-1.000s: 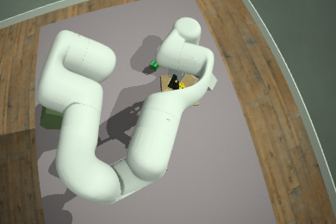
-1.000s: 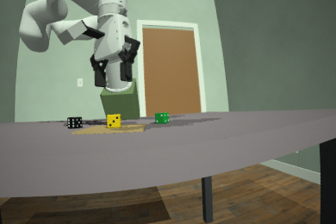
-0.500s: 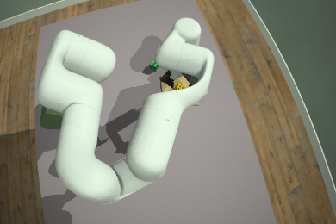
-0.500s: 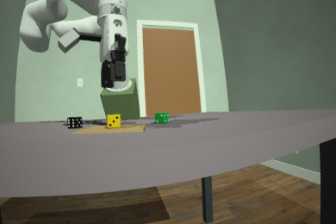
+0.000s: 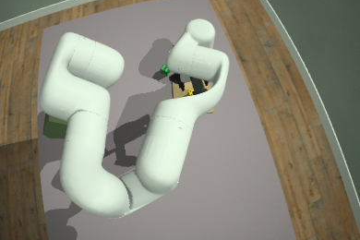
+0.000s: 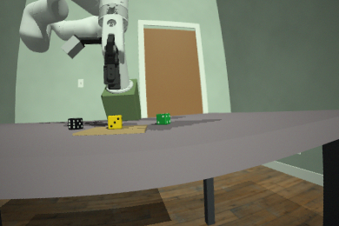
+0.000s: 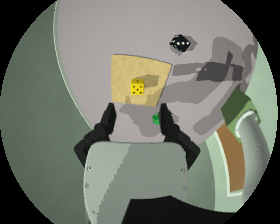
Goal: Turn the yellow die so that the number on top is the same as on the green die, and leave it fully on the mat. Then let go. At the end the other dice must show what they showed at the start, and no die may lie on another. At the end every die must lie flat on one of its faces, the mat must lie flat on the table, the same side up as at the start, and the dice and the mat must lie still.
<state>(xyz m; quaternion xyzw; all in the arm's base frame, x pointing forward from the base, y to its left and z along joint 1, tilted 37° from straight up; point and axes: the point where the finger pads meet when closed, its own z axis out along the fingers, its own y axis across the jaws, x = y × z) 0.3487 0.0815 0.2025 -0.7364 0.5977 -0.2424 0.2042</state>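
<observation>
My hand is 9 cm above the yellow die. Also, from my hand: green die: 10 cm behind, 11 cm to the left, 10 cm below; then black die: 6 cm behind, 13 cm to the right, 10 cm below; then mat: 11 cm below.
</observation>
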